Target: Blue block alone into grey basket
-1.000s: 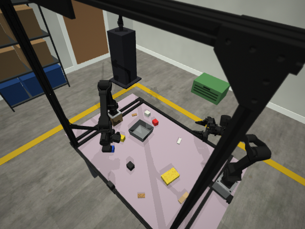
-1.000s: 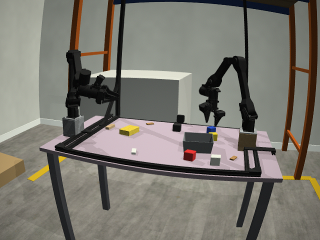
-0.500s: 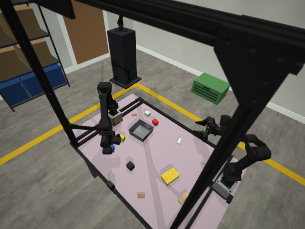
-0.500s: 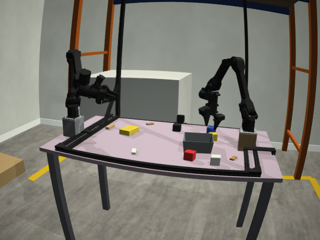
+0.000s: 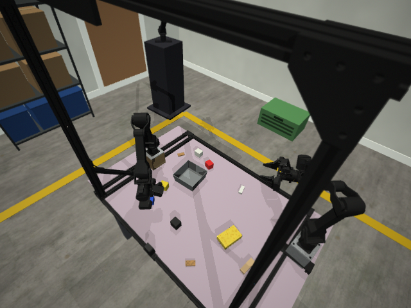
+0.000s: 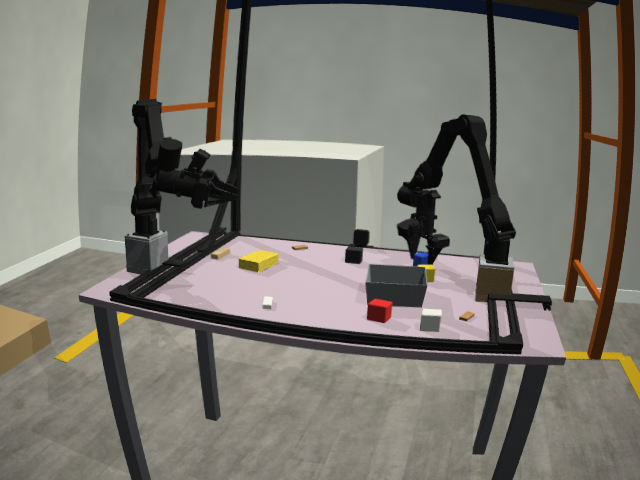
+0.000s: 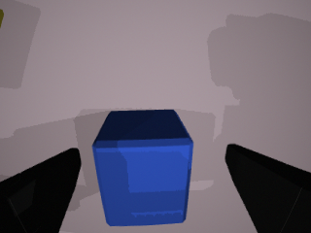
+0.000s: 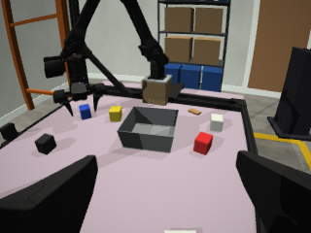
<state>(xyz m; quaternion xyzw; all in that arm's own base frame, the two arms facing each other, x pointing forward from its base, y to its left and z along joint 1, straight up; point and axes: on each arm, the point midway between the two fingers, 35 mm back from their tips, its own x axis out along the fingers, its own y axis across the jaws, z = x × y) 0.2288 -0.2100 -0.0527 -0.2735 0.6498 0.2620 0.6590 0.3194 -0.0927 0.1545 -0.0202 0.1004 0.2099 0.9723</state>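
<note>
My left hand is 27 cm short of the grey basket, 7 cm to the left of it and 3 cm above it. Round my left hand: blue block (3 cm below); then yellow block (12 cm ahead, 3 cm below, 1 cm to the left); then black block (20 cm to the right, 3 cm below, 1 cm behind).
</note>
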